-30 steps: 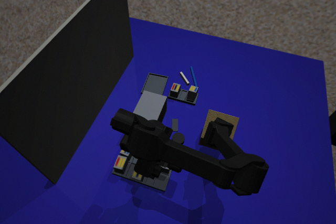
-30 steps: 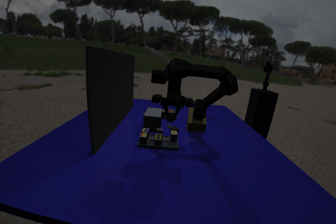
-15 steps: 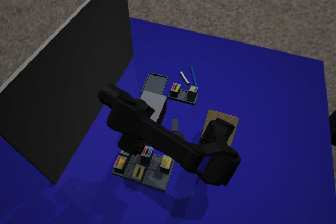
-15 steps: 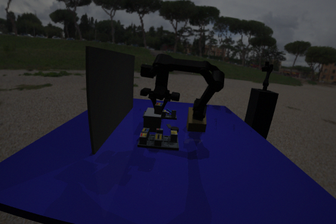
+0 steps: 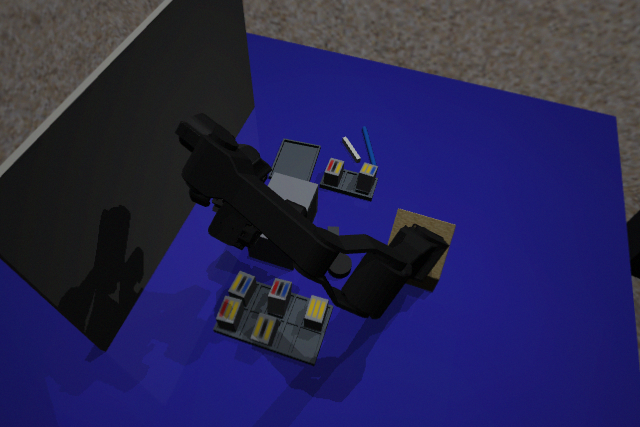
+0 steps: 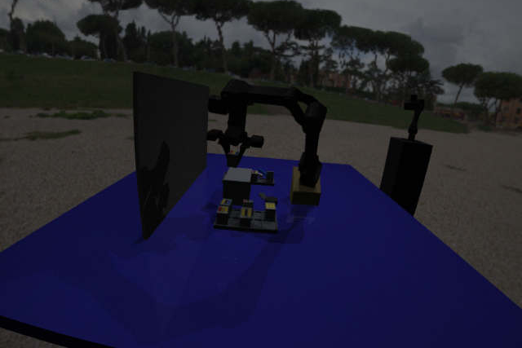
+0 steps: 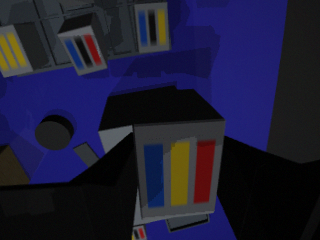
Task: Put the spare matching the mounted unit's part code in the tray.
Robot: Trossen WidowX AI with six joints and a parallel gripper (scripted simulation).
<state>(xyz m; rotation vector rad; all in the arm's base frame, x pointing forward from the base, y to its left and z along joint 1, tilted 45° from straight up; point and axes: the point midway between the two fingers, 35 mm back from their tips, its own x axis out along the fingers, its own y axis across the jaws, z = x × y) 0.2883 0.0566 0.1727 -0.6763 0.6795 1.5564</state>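
Now: gripper tip 30 cm to the left of the dark tray, 18 cm above it and 8 cm short of it. The rest, counted from my gripper tip: black panel: 23 cm ahead, 8 cm to the right, 4 cm above; disc: 17 cm below, 14 cm behind, 9 cm to the right; grey box unit: 13 cm below, 10 cm to the right.
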